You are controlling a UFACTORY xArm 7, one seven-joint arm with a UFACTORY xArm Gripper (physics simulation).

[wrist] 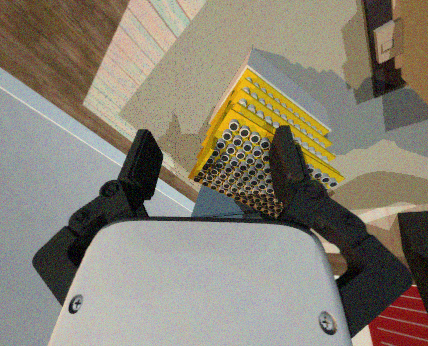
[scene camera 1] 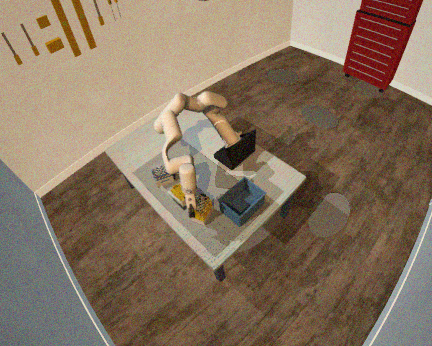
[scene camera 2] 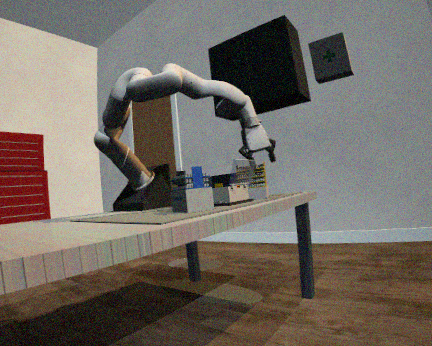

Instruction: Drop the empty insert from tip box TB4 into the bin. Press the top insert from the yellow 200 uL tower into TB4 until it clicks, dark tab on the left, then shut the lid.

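Observation:
My gripper (scene camera 1: 191, 214) (scene camera 2: 259, 154) (wrist: 212, 141) is open and empty. It is above the yellow tower (scene camera 1: 202, 209) (scene camera 2: 260, 179) (wrist: 300, 137), with fingers apart. In the wrist view the tower's top insert (wrist: 245, 159), full of round grey tips, shows beside and partly behind the right finger. A low pale box (scene camera 1: 177, 192) (scene camera 2: 231, 194) with some yellow in it stands beside the tower; I cannot read its label, so I cannot confirm it is TB4. The blue bin (scene camera 1: 256, 199) stands on the table; its dark inside is unclear. The dark tab cannot be made out.
A grey box with a blue part on top (scene camera 2: 192, 200) stands at the other end of the row; a dark-gridded box (scene camera 1: 162, 173) also shows there. The black arm base (scene camera 1: 237, 152) stands on the table (scene camera 1: 215, 262). A red cabinet (scene camera 1: 377, 45) is far off.

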